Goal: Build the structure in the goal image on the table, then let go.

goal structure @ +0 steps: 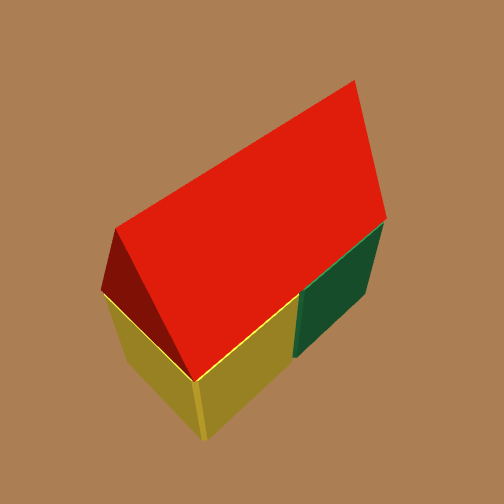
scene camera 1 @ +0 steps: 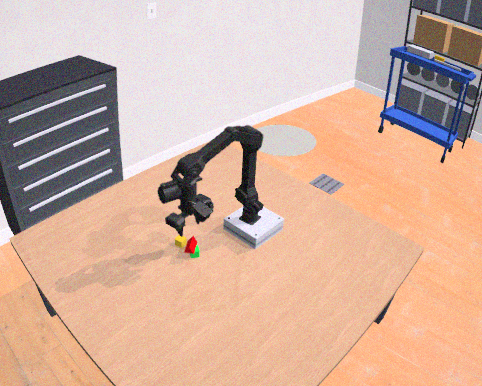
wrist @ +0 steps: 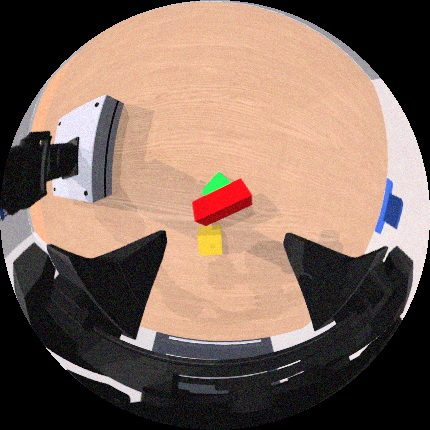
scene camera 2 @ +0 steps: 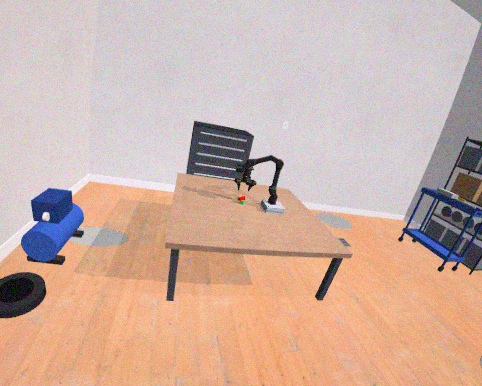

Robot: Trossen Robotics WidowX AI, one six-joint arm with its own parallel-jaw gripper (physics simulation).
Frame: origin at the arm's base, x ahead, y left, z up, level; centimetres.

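Seen in the pictures: gripper, between the fingertips: (scene camera 1: 189, 229) (wrist: 227, 238) (scene camera 2: 243, 190); arm's base, origin of its link: (scene camera 1: 250, 218) (wrist: 69, 158) (scene camera 2: 271, 203).
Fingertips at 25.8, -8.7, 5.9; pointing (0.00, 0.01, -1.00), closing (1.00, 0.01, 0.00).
Offsets run from my fingertips to a thing's top centre, as dx, dy, dz. Level surfaces: height alone.
My gripper (scene camera 1: 191, 227) (scene camera 2: 244, 190) (wrist: 227, 238) is open and empty, pointing down above the blocks. A yellow cube @(-1.3, -6.0, -8.1) (scene camera 1: 180, 241) (wrist: 210, 241) sits on the table, seen between the two fingers in the wrist view, nearer the left finger. A long red block @(+0.2, -0.1, -5.2) (scene camera 1: 191, 245) (scene camera 2: 241, 198) (wrist: 222, 201) lies beyond it and looks raised and tilted, seemingly against or on a green block @(-0.3, +1.7, -8.1) (scene camera 1: 195, 253) (scene camera 2: 242, 202) (wrist: 216, 183). The red block hides much of the green one in the wrist view, so its full shape and their exact contact cannot be told.
The arm's light base (scene camera 1: 254, 227) (scene camera 2: 273, 206) (wrist: 80, 150) stands on the wooden table @(dz -11.4) (scene camera 1: 250, 310) (scene camera 2: 215, 230) (wrist: 250, 100), to the blocks' right in the scene views. A dark drawer cabinet (scene camera 1: 65, 135) (scene camera 2: 220, 150) stands behind the table. A blue cart (scene camera 1: 420, 129) (scene camera 2: 432, 245) stands off to the right.
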